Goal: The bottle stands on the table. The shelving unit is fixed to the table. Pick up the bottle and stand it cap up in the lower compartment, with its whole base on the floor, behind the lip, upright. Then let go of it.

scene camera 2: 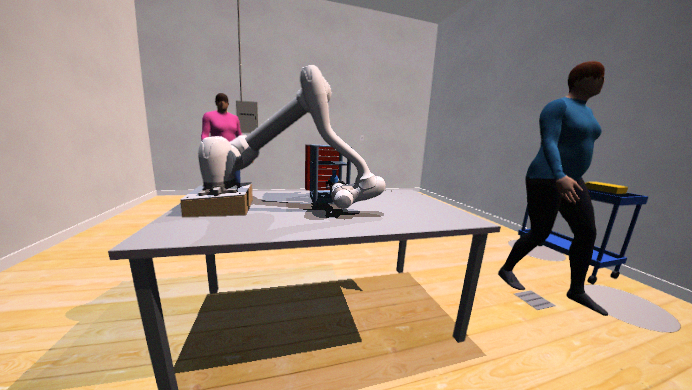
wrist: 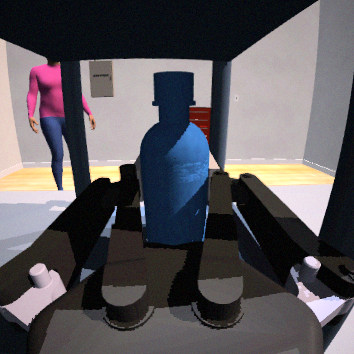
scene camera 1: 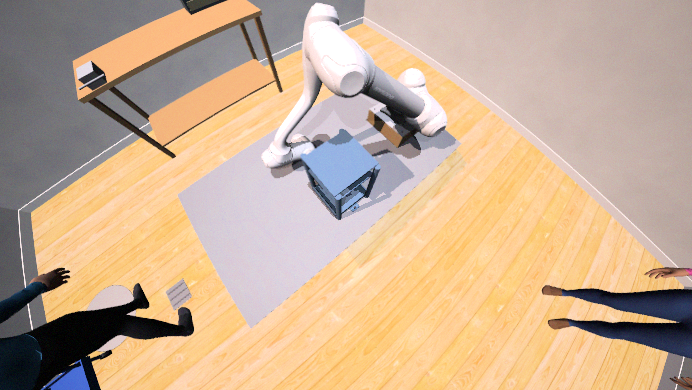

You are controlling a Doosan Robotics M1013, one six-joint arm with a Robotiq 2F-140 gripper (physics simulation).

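Places are measured from the arm's base along level axes (x down, y ahead, z right), in metres.
Pixels of known places: arm's base, origin of the base link: [scene camera 2: 221, 189] [scene camera 1: 398, 112].
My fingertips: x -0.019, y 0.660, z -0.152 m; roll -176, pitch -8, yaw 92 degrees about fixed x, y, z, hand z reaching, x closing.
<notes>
For each thing: its top centre in the pictures, then the offset to it from my fingertips. "*": a spot on its surface instead. Level surfaces: height alone.
- blue bottle, middle of its top: [wrist: 175, 73] [scene camera 2: 334, 169] dx -0.077, dy -0.008, dz +0.058 m
- middle shelf, surface spot: [wrist: 150, 30] * dx -0.116, dy -0.024, dz +0.028 m
- shelving unit, middle of its top: [scene camera 1: 340, 160] [scene camera 2: 330, 145] dx -0.228, dy -0.038, dz +0.037 m
- table, its level: dx +0.119 m
- dark post, surface spot: [wrist: 342, 190] * dx -0.025, dy +0.041, dz +0.156 m
The blue bottle [wrist: 175, 170] [scene camera 2: 335, 175] is upright, cap up, between the fingers in the wrist view. My gripper [wrist: 174, 159] is shut on the bottle and reaches into the lower compartment, below the middle shelf [wrist: 150, 30]. The shelving unit [scene camera 1: 340, 162] [scene camera 2: 314, 172] stands on the table [scene camera 1: 240, 225] [scene camera 2: 280, 239], with two of its posts beyond the bottle in the wrist view. The bottle's base, the compartment floor and the lip are hidden behind the gripper, so I cannot tell whether the base touches the floor.
The arm's wooden base block [scene camera 1: 387, 127] [scene camera 2: 215, 205] stands on the table beside the shelving unit. A dark post [wrist: 342, 190] of the unit is close on the right in the wrist view. A person in teal [scene camera 2: 570, 130] and a blue cart [scene camera 2: 620, 200] are beyond the table.
</notes>
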